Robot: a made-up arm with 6 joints.
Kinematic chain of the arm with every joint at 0, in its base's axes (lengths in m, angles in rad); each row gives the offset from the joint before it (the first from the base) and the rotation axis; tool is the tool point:
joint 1: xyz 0 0 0.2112 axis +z
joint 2: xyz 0 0 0 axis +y
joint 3: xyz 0 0 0.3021 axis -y
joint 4: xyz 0 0 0 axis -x
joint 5: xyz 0.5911 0 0 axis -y
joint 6: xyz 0 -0.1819 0 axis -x
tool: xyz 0 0 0
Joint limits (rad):
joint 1: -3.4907..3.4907
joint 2: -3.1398..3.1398
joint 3: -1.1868..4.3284
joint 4: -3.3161..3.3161
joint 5: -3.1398..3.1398
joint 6: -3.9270..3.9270
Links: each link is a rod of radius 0.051 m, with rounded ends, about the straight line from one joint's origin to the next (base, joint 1, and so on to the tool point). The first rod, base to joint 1, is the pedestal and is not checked.
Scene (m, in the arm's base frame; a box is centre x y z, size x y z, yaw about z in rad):
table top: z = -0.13
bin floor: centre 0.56 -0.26 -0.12 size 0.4 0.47 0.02 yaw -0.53
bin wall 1: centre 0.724 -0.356 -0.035 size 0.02 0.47 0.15 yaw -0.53
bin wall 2: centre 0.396 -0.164 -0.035 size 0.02 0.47 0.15 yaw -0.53
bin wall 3: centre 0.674 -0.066 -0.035 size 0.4 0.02 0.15 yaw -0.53
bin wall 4: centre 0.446 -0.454 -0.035 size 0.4 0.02 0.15 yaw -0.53
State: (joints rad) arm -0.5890 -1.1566 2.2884 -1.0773 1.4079 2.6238
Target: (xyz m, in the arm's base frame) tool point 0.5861 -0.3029 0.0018
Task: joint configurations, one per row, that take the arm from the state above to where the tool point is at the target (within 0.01 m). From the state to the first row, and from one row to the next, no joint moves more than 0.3 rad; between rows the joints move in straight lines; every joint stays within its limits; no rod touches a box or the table.
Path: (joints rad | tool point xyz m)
1: -0.5626 -0.8806 2.0048 -1.1095 1.4079 2.6238 | -0.6890 0.3387 0.7109
2: -0.5361 -0.6046 1.7211 -1.1418 1.4079 2.6238 | -0.4309 0.1680 1.0036
3: -0.5097 -0.3287 1.4375 -1.1740 1.4079 2.6238 | -0.0760 -0.0381 1.1096
4: -0.4833 -0.0527 1.1538 -1.2062 1.4079 2.6238 | 0.2829 -0.2217 1.0046
5: -0.4568 0.2233 0.8702 -1.2384 1.4079 2.6238 | 0.5502 -0.3365 0.7249
6: -0.4304 0.4993 0.5865 -1.2707 1.4079 2.6238 | 0.6579 -0.3612 0.3548
7: -0.4040 0.7753 0.3029 -1.3029 1.4079 2.6238 | 0.5861 -0.3029 0.0018

